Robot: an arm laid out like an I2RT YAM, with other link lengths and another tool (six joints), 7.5 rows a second.
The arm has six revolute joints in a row. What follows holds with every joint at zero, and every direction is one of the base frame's.
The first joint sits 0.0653 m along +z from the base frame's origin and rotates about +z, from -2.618 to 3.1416 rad.
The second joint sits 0.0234 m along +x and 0.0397 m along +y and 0.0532 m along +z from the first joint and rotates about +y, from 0 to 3.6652 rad.
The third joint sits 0.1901 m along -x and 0.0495 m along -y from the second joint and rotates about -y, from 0 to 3.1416 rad.
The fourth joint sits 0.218 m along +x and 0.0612 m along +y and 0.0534 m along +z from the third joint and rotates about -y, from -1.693 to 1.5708 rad.
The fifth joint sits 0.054 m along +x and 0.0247 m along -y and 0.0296 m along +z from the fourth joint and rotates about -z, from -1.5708 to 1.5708 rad.
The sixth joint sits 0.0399 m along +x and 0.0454 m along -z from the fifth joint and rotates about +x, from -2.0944 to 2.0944 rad.
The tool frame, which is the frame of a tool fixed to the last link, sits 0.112 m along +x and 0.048 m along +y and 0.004 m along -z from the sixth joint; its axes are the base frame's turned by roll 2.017, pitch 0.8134 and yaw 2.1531 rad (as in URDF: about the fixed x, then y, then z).
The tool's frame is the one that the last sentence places.
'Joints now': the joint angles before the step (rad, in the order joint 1, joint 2, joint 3, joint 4, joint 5, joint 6). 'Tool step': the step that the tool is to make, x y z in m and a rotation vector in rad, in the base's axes. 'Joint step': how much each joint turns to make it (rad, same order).
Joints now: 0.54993, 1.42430, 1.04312, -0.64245, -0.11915, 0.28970
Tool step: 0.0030, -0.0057, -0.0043, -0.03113, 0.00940, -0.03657
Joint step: -0.00326, 0.00795, 0.00423, -0.01874, 0.03564, 0.01766
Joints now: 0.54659, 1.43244, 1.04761, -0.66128, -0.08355, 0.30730
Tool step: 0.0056, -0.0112, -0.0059, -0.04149, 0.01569, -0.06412
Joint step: -0.01625, 0.00733, 0.00158, -0.02730, 0.04738, 0.02845
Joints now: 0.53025, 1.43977, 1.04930, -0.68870, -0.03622, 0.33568
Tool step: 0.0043, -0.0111, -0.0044, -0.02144, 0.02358, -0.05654
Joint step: -0.02742, 0.00284, -0.00300, -0.02465, 0.01957, 0.02268
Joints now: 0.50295, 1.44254, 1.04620, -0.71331, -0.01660, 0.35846
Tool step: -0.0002, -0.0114, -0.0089, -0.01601, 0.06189, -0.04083
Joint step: -0.03844, 0.02082, -0.00142, -0.03981, -0.01227, 0.00828
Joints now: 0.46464, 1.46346, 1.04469, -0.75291, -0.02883, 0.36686
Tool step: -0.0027, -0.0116, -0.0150, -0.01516, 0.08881, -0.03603
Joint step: -0.04455, 0.04447, -0.00569, -0.03657, -0.02574, 0.00051
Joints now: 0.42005, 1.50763, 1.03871, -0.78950, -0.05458, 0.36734
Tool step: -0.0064, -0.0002, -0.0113, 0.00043, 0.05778, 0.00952
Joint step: -0.00606, 0.03861, -0.00781, -0.00680, -0.02722, -0.00826
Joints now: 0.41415, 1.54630, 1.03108, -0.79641, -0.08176, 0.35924
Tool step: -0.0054, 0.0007, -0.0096, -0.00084, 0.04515, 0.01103
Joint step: -0.00060, 0.03619, -0.00494, -0.00121, -0.01964, -0.00723
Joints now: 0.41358, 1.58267, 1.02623, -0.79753, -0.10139, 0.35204
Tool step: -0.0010, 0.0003, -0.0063, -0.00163, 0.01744, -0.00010
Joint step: -0.00040, 0.02352, -0.00424, 0.01123, -0.00545, 0.00086
